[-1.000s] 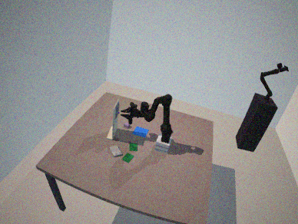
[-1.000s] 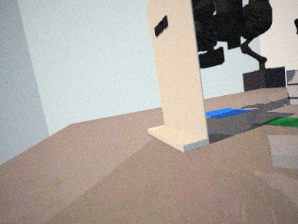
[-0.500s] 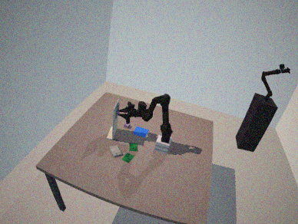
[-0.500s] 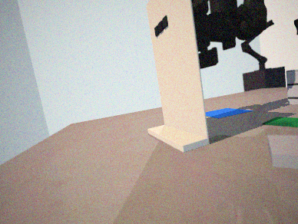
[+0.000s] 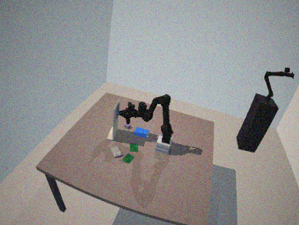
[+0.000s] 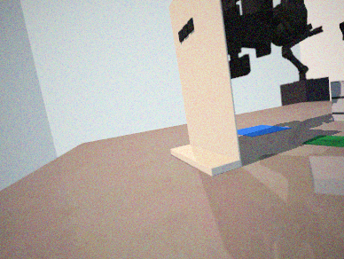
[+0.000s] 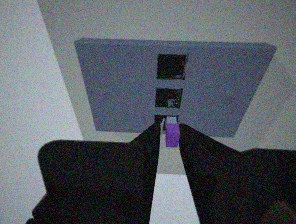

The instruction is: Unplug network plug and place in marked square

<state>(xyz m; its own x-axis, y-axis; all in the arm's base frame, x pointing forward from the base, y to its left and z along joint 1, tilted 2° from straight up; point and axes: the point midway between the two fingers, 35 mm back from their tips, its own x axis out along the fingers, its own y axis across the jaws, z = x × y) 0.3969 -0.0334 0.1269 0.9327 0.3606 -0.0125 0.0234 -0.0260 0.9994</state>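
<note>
Now: gripper tip 24 cm above the blue marked square, 19 cm past it and 13 cm to the left of it. Round my gripper tip: network plug: right at my gripper tip; cream panel: 9 cm below, 3 cm ahead, 1 cm to the right; grey cube: 22 cm below, 15 cm to the right, 5 cm behind.
</note>
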